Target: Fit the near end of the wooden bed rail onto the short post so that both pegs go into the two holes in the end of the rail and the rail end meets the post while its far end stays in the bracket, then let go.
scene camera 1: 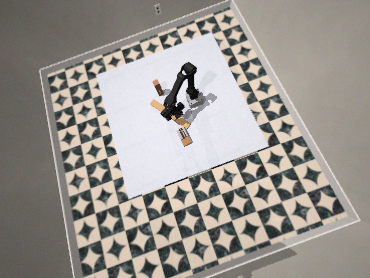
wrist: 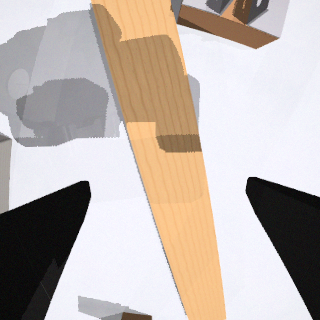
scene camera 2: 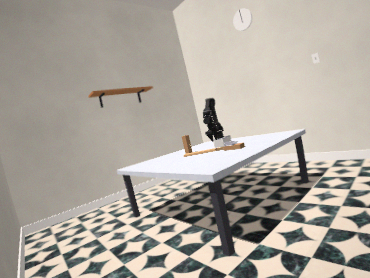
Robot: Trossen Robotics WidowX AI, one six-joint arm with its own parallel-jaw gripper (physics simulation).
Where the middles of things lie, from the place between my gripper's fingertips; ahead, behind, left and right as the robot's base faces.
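There's the wooden bed rail [wrist: 143,52], and it's 6 cm to the right of my hand, 5 cm ahead of it and 8 cm below it.
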